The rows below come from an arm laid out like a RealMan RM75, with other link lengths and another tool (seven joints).
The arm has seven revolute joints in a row. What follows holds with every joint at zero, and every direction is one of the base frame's.
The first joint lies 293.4 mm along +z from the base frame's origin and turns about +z.
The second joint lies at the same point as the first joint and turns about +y.
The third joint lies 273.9 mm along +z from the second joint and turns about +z.
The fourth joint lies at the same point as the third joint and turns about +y.
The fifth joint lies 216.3 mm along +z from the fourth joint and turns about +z.
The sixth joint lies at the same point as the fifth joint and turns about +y.
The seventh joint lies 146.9 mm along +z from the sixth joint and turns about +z.
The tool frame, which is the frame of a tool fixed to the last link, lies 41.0 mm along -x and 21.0 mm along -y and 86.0 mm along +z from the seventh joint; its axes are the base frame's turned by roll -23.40, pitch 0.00 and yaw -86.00 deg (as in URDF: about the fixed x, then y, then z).
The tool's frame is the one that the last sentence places.
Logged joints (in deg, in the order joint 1, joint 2, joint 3, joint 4, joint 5, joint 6, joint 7), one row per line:
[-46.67 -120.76 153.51 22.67 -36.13 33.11 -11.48]
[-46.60 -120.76 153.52 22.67 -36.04 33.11 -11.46]
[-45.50 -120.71 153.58 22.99 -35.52 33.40 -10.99]
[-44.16 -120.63 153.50 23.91 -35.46 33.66 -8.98]
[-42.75 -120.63 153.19 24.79 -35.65 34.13 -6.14]
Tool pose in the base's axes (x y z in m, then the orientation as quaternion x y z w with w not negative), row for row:
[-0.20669 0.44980 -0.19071 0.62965 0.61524 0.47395 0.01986]
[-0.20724 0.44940 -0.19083 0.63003 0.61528 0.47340 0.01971]
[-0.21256 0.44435 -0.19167 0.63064 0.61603 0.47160 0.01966]
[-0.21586 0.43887 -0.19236 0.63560 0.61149 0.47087 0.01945]
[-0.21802 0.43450 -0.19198 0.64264 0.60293 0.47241 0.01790]
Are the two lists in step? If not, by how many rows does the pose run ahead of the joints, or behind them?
They are in step.
